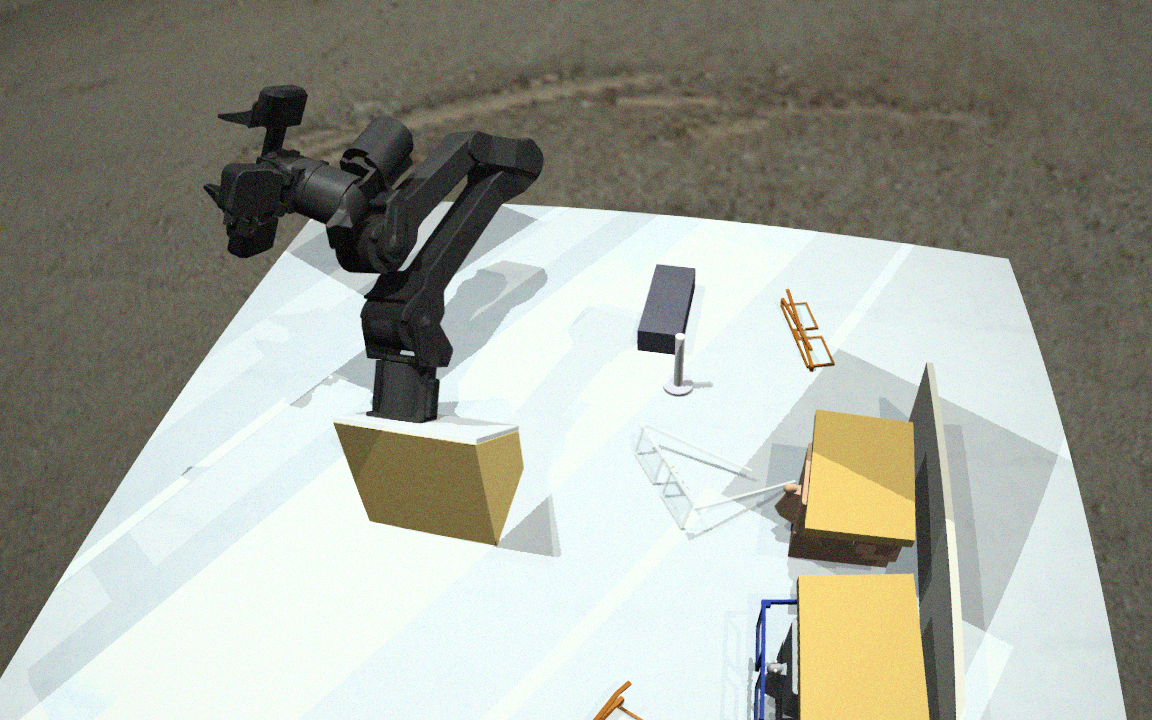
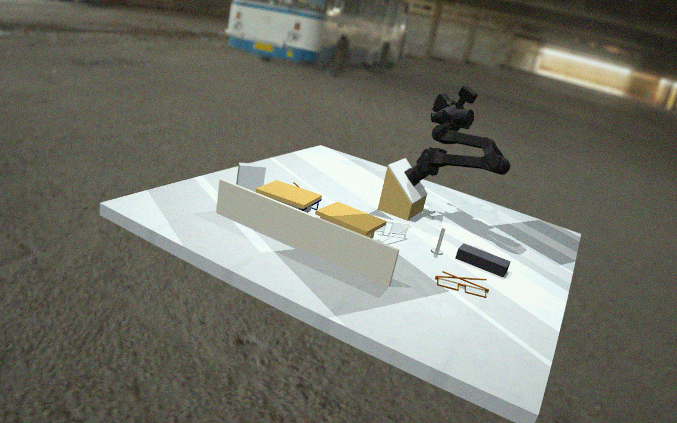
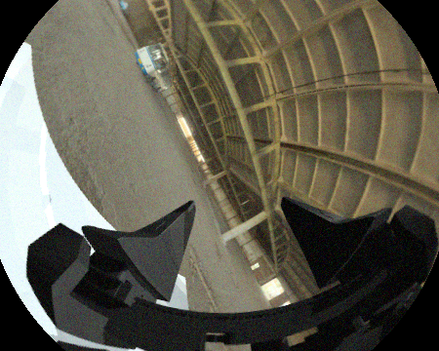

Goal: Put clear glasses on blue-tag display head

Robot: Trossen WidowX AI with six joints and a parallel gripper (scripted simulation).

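My gripper tip is now 51 cm short of the post, 39 cm above it and 12 cm to the right of it. From my gripper tip the other things lie so: black box: 48 cm ahead, 40 cm below, 26 cm to the left; then skin-coloured display head: 70 cm ahead, 36 cm below, 10 cm to the right; then grey display head: 69 cm ahead, 36 cm below, 32 cm to the right.
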